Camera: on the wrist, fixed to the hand. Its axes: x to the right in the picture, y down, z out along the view.
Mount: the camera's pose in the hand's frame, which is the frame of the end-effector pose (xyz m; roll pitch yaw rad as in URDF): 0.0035 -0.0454 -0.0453 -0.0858 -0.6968 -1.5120
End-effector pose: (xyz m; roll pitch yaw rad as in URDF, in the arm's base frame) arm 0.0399 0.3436 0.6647 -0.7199 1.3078 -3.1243
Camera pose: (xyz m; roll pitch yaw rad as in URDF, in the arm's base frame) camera 0.0419 0.4076 0.6602 -1.5782 -0.2148 3.0022
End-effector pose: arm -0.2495 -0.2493 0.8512 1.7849 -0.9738 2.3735
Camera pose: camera -0.3090 -0.2667 0.8346 1.2240 0.4779 1.8231
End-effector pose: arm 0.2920 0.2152 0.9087 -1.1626 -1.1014 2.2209
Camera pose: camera 0.3513 0.2357 0.9225 1.6699 -0.4930 -1.2503
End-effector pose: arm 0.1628 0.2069 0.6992 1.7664 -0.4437 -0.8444
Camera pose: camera 0.2149 0.2284 0.6684 0.7706 0.8813 -1.7011
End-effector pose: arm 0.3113 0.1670 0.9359 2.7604 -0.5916 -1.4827
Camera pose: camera 0.3691 0.1833 0.9587 2.1092 0.7835 -0.7538
